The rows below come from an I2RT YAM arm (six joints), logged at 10 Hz.
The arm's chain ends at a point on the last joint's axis. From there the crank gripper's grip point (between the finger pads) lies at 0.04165 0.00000 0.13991 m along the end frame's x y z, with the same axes.
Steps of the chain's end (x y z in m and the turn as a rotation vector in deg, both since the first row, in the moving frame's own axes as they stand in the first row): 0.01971, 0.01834, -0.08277, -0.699, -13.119, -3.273; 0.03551, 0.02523, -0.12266, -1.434, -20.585, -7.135; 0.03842, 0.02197, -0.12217, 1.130, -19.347, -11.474; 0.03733, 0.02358, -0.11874, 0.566, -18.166, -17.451; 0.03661, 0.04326, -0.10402, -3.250, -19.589, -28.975; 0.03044, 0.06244, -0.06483, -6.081, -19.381, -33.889; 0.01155, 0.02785, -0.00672, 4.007, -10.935, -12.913; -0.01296, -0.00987, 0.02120, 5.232, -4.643, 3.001; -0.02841, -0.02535, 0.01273, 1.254, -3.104, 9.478
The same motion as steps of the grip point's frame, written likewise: -0.01313, 0.01864, -0.07697, -0.699, -13.119, -3.273; -0.01631, 0.02686, -0.11696, -1.434, -20.585, -7.135; -0.01106, 0.01569, -0.11645, 1.130, -19.347, -11.474; -0.00978, 0.01654, -0.11294, 0.566, -18.166, -17.451; -0.01386, 0.04305, -0.09822, -3.250, -19.589, -28.975; -0.01829, 0.06758, -0.05902, -6.081, -19.381, -33.889; -0.01764, 0.01168, -0.00209, 4.007, -10.935, -12.913; -0.02412, -0.02088, 0.02362, 5.232, -4.643, 3.001; -0.03633, -0.02219, 0.01481, 1.254, -3.104, 9.478
